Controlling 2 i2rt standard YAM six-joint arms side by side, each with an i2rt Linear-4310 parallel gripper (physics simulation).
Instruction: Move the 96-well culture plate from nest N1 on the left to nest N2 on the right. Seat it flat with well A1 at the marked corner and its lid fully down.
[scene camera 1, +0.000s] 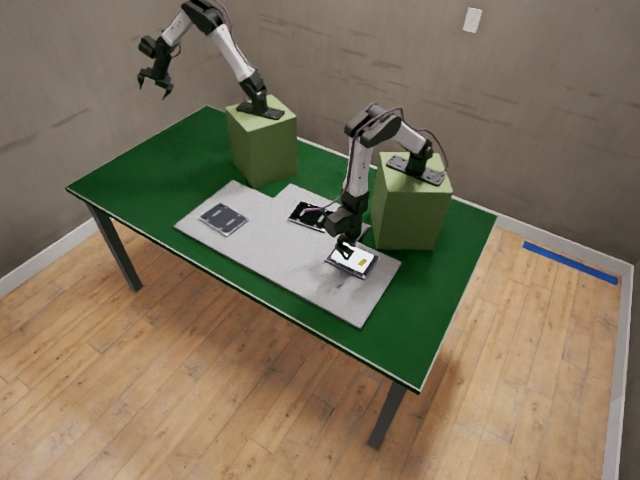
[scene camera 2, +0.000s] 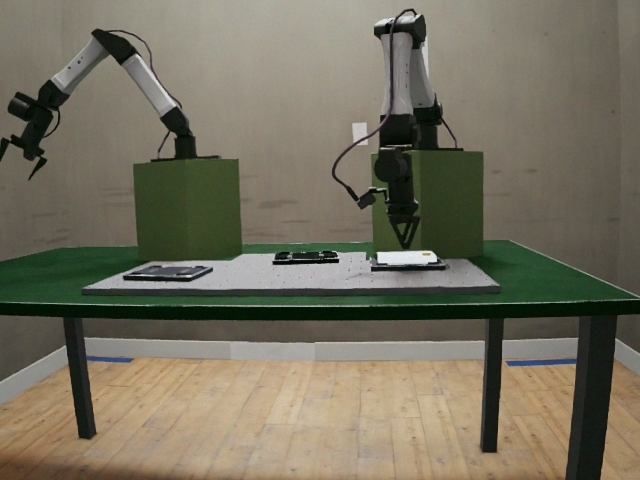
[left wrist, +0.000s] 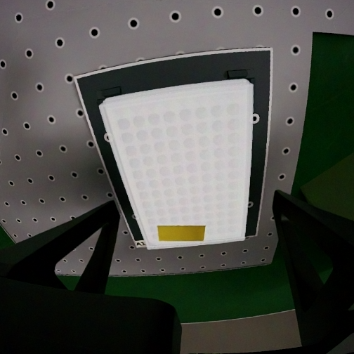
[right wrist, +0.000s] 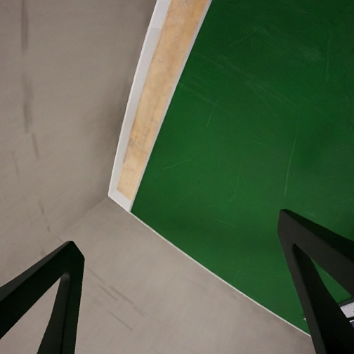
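Note:
The white lidded 96-well plate (scene camera 1: 353, 264) (scene camera 2: 403, 257) (left wrist: 180, 150) lies about level on the dark nest (scene camera 1: 373, 267) (scene camera 2: 408, 268) (left wrist: 165, 75) at the right of the scene views. Its yellow label (left wrist: 181, 233) is at the end near the nest's A1 mark (left wrist: 141, 244). The lid's seam is too small to judge. My left gripper (scene camera 1: 345, 252) (scene camera 2: 405, 246) (left wrist: 192, 204) is open and empty just above the plate. Another nest (scene camera 1: 223, 218) (scene camera 2: 168, 272), at the left of the scene views, is empty. My right gripper (scene camera 1: 152, 91) (scene camera 2: 16, 169) (right wrist: 173, 238) is open and empty, high at the far left.
A black holder (scene camera 1: 308, 215) (scene camera 2: 306, 256) sits between the two nests, towards the back. All three rest on a grey perforated board (scene camera 1: 268, 258) (scene camera 2: 289, 290) on the green table (scene camera 1: 134, 149) (scene camera 2: 51, 263). Two green pedestals (scene camera 1: 263, 149) (scene camera 1: 408, 217) carry the arms behind the board.

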